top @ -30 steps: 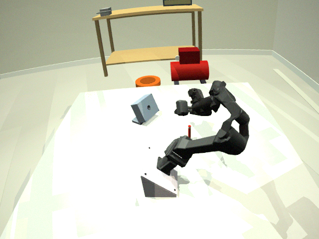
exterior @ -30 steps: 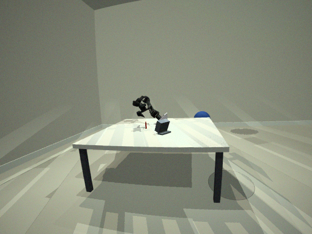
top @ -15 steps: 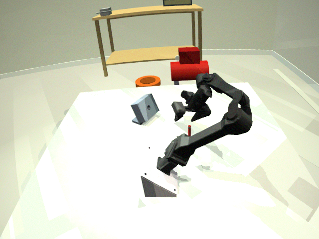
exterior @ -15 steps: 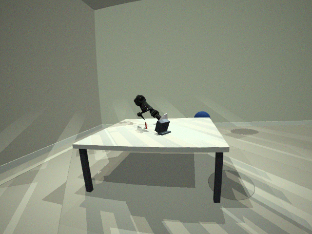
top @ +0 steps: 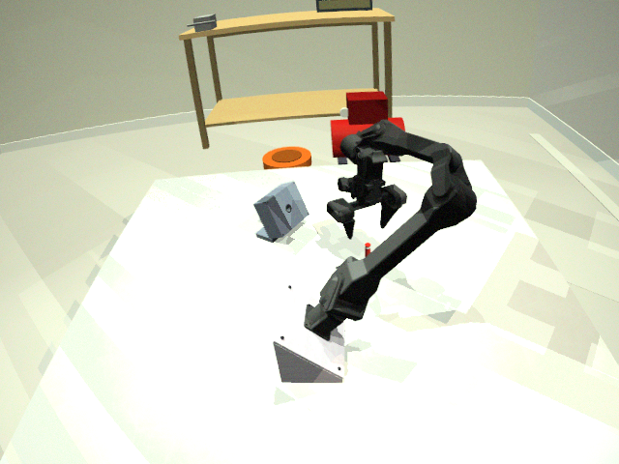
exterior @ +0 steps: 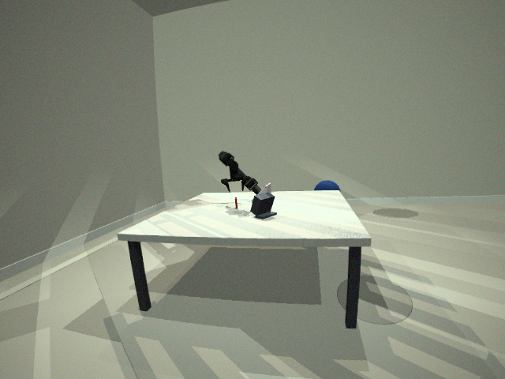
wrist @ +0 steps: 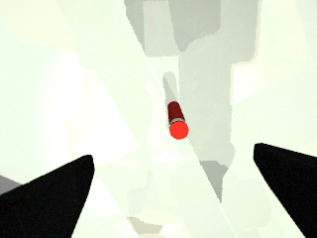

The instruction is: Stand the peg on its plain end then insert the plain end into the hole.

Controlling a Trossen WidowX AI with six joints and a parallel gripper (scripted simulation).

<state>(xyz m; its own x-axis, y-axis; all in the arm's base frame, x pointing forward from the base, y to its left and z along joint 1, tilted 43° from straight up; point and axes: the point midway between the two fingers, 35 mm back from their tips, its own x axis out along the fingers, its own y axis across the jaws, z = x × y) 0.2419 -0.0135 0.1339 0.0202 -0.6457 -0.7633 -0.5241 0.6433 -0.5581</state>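
The red peg is 6 cm below my gripper tip. The rest, counted from my gripper tip: sloped grey panel 23 cm to the left, 18 cm ahead, 4 cm below.
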